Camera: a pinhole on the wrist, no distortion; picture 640 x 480 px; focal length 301.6 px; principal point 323.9 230.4 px. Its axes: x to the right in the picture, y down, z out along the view. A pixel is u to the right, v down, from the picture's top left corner.
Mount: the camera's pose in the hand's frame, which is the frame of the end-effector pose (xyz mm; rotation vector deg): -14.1 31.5 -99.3 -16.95 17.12 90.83
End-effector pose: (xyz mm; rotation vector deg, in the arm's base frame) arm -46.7 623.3 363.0 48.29 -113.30 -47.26
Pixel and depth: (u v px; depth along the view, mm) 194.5 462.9 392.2
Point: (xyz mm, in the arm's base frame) -193.2 955.0 89.4
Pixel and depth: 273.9 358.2 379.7
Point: -235.5 888.8 247.7
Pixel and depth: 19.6 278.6 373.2
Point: -303.6 663.0 17.4
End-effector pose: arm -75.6 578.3 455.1 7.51 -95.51 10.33
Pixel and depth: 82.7 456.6 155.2
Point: -146.0 527.7 321.2
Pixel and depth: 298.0 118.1 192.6
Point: -182.0 650.5 500.0
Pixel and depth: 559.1 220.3 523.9
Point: -422.0 1124.5 394.3
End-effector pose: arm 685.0 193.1 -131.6 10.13 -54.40 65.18
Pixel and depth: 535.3 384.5 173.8
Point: 494.5 201.2 -265.5
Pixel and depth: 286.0 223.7 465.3
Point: 365.7 57.1 34.4
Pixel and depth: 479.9 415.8 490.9
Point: 145.2 14.9 -346.7
